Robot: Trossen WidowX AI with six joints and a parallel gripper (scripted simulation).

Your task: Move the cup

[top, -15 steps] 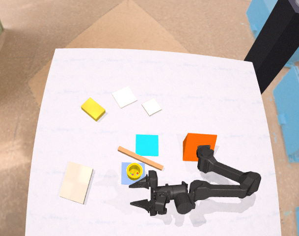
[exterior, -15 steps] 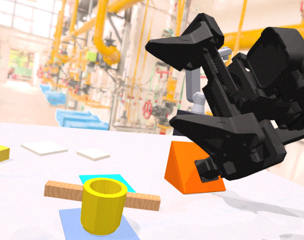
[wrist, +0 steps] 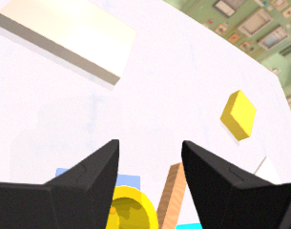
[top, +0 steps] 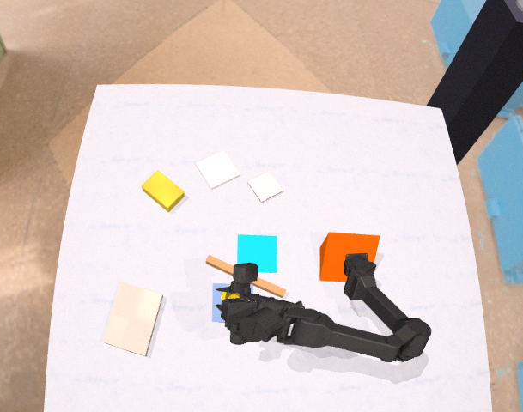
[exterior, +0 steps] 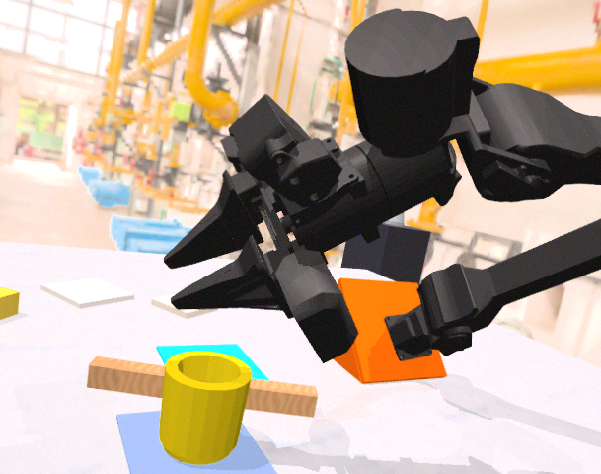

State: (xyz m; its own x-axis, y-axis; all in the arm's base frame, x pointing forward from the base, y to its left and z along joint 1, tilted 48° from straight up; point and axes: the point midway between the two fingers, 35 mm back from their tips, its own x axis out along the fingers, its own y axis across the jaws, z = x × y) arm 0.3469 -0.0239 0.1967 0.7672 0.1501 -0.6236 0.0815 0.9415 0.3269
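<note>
Now: gripper tip 50 mm past the yellow cup, 20 mm to the left of it and 110 mm above it. The rest, counted from my gripper tip: cyan pad: 120 mm behind, 170 mm to the right, 160 mm below; wooden bar: 80 mm behind, 100 mm to the right, 150 mm below.
</note>
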